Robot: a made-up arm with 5 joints.
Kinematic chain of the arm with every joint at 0, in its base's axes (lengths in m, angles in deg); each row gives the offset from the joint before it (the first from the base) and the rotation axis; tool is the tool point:
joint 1: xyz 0 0 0.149 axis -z
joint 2: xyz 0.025 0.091 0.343 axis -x
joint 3: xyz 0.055 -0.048 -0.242 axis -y
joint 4: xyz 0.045 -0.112 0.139 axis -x
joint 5: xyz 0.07 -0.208 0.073 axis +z
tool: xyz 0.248 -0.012 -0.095
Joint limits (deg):
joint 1: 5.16..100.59
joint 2: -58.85..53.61
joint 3: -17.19..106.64
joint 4: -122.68..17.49
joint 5: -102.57..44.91
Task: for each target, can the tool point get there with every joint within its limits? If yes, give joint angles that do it. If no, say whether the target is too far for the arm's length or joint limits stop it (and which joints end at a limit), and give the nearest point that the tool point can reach.
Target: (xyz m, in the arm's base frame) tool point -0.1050 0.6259 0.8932
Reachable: no: joint limits stop it (at a limit: joint 1, joint 2, joint 3, joint 4) | nearest point -0.1842 0.2647 0.8998 | short by 0.370 m
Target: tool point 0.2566 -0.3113 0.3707
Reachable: yes | joints 40.80 6.55 8.61 -85.80 33.00
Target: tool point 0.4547 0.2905 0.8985
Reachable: no: joint limits stop it (at a limit: joint 1, joint 2) | nearest point 0.2595 0.0426 0.6921 | short by 0.377 m
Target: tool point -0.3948 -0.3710 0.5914
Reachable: yes | joints 67.50 29.27 49.59 -23.29 -90.66
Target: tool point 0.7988 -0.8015 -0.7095
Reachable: no: too far | nearest point 0.3363 -0.3374 -0.0596 | short by 0.923 m
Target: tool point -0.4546 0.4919 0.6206
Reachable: no: joint limits stop it (at a limit: joint 1, joint 3, joint 4) | nearest point -0.4403 0.3060 0.6107 | short by 0.187 m
